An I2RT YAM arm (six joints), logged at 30 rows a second.
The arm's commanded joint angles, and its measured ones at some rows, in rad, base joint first. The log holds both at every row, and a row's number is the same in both.
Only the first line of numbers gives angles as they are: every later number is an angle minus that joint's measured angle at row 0.
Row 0, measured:
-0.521 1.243 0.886 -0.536 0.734 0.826
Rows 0 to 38, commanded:
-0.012 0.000 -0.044 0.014 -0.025 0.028
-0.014 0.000 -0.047 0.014 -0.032 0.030
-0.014 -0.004 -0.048 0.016 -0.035 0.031
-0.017 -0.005 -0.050 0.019 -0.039 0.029
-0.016 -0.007 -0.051 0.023 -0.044 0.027
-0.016 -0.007 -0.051 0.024 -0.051 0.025
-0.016 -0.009 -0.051 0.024 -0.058 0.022
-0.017 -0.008 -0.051 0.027 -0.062 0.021
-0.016 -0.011 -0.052 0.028 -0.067 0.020
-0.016 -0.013 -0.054 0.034 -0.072 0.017
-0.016 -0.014 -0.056 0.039 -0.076 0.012
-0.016 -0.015 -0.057 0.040 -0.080 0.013
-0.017 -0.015 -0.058 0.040 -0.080 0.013
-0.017 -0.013 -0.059 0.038 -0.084 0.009
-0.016 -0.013 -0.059 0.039 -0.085 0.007
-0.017 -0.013 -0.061 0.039 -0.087 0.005
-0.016 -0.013 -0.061 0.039 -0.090 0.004
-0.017 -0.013 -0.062 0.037 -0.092 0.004
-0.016 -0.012 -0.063 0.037 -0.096 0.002
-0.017 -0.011 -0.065 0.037 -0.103 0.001
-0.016 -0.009 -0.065 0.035 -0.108 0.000
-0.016 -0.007 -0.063 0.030 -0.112 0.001
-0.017 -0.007 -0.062 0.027 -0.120 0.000
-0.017 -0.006 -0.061 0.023 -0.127 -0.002
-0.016 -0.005 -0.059 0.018 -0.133 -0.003
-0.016 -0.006 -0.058 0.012 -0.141 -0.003
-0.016 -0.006 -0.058 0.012 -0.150 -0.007
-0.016 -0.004 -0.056 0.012 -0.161 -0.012
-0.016 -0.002 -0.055 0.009 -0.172 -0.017
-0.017 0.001 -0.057 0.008 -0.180 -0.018
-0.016 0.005 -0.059 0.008 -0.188 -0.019
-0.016 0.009 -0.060 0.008 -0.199 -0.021
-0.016 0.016 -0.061 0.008 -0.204 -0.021
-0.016 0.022 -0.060 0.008 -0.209 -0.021
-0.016 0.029 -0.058 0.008 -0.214 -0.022
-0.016 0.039 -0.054 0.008 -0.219 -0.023
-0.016 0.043 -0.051 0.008 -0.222 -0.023
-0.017 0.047 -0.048 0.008 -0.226 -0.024
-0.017 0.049 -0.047 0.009 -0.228 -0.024
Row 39, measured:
-0.016 0.040 -0.032 0.015 -0.191 -0.008
